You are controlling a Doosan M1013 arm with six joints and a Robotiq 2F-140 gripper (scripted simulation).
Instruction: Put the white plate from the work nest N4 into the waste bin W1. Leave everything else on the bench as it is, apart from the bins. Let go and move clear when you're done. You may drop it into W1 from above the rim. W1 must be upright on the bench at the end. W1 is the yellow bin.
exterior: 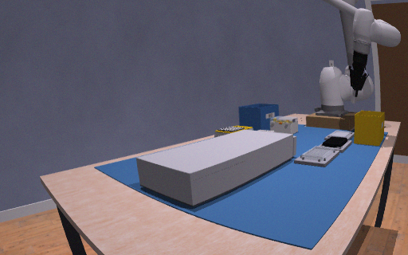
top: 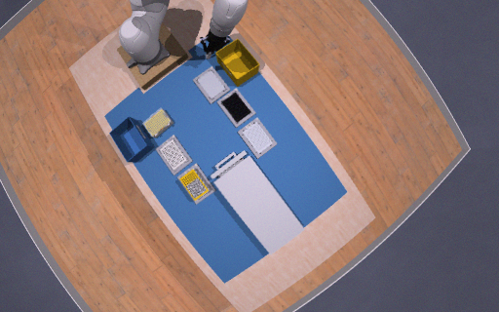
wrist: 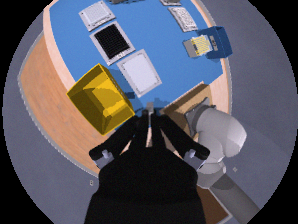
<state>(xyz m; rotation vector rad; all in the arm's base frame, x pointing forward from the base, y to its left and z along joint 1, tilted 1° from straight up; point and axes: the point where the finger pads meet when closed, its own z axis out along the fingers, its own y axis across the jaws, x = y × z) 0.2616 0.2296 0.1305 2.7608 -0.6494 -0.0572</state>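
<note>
Now: the white plate 410 mm to the right of my hand, 260 mm ahead of it and 170 mm below it. From my hand the other things lie so: black plate (250 mm ahead, 170 mm below, 20 mm to the right); grey nest (410 mm to the right, 260 mm ahead, 180 mm below); yellow bin (150 mm below, 110 mm to the left, 70 mm ahead).
</note>
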